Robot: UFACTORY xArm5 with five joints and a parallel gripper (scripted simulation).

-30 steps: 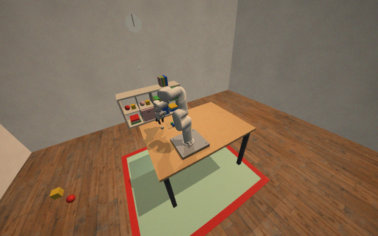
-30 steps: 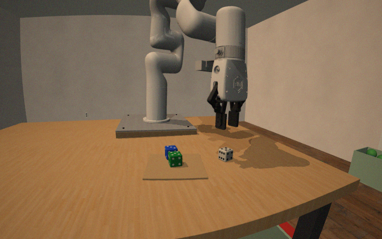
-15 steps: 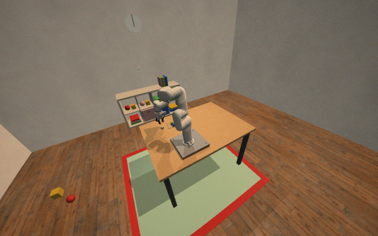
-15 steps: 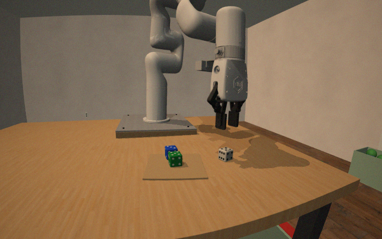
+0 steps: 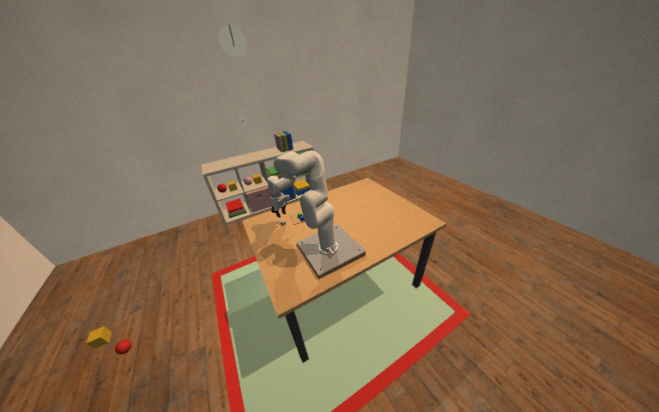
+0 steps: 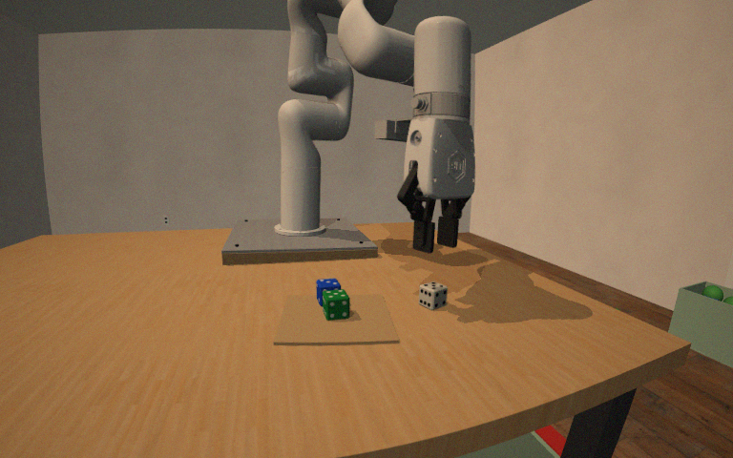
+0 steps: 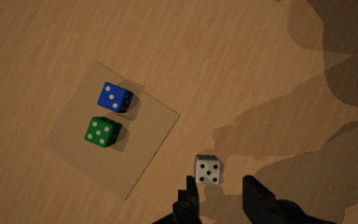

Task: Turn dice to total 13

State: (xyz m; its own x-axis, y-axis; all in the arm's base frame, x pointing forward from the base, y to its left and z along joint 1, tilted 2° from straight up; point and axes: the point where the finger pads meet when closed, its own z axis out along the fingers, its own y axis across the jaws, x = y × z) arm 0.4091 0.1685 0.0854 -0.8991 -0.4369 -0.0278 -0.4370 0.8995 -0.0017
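Right now my hand is 90 mm above the white die. Also, from my hand: green die (20 mm ahead, 140 mm to the right, 80 mm below); blue die (30 mm behind, 140 mm to the right, 80 mm below); tan mat (20 mm ahead, 140 mm to the right, 100 mm below).
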